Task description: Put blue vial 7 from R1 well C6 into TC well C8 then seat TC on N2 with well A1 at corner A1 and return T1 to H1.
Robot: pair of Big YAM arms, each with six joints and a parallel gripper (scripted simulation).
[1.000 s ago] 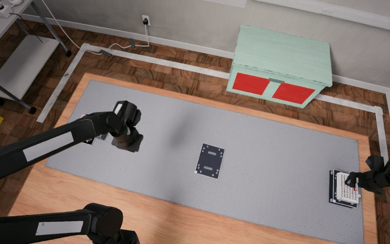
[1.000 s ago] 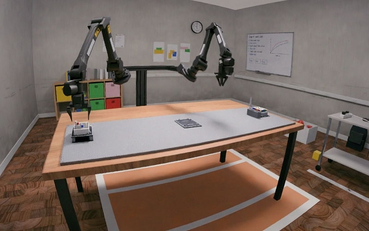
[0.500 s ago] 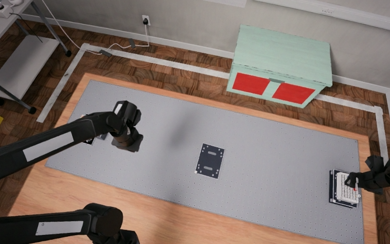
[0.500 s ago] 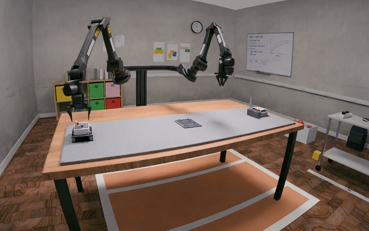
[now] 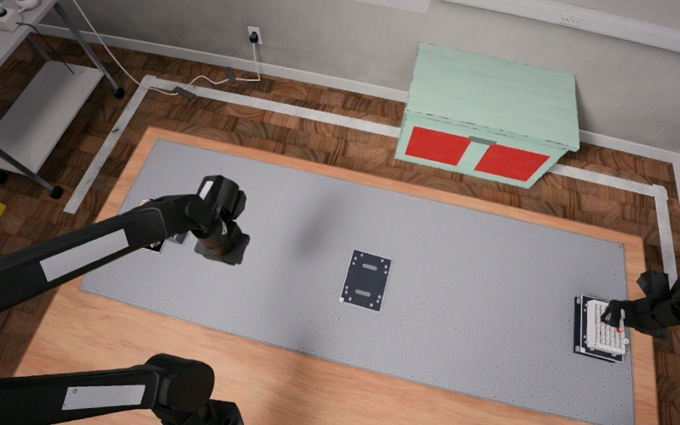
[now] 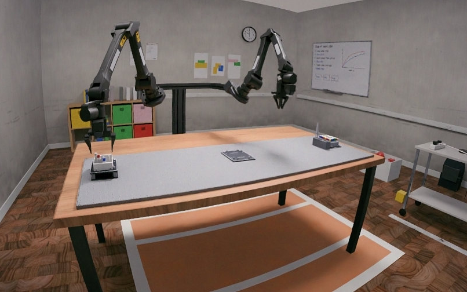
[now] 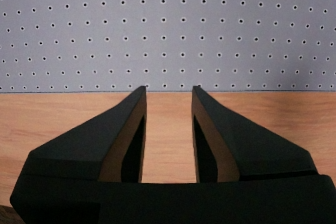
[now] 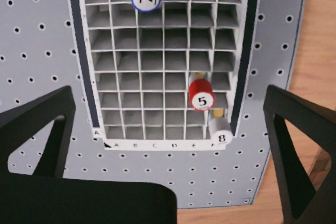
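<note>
Now: the white tube carrier TC 5 cm below my right hand. From my right hand the other things lie so: dark nest N2: 7 cm below; then grey slotted holder H1: 126 cm to the left, 9 cm below, 6 cm behind; then forceps T1: 126 cm to the left, 11 cm behind, 3 cm below.
</note>
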